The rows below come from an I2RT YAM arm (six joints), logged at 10 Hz.
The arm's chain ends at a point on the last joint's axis. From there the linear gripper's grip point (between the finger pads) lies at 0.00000 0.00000 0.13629 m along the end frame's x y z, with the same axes.
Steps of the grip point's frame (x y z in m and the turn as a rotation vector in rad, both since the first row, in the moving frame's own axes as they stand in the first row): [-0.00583 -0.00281 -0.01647 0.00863 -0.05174 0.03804]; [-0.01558 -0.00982 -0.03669 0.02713 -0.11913 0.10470]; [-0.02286 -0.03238 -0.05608 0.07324 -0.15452 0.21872]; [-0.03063 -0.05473 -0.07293 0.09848 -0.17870 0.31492]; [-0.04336 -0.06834 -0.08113 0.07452 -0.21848 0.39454]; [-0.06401 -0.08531 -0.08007 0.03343 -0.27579 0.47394]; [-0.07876 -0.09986 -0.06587 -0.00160 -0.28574 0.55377]
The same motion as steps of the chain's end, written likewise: [0.00119 -0.00150 -0.01628 0.00863 -0.05174 0.03804]; [0.00039 -0.00529 -0.03567 0.02713 -0.11913 0.10470]; [-0.00315 -0.02024 -0.05410 0.07324 -0.15452 0.21872]; [-0.00893 -0.03783 -0.07013 0.09848 -0.17870 0.31492]; [-0.01658 -0.05276 -0.07756 0.07452 -0.21848 0.39454]; [-0.02934 -0.07229 -0.07494 0.03343 -0.27579 0.47394]; [-0.04223 -0.08963 -0.06048 -0.00160 -0.28574 0.55377]
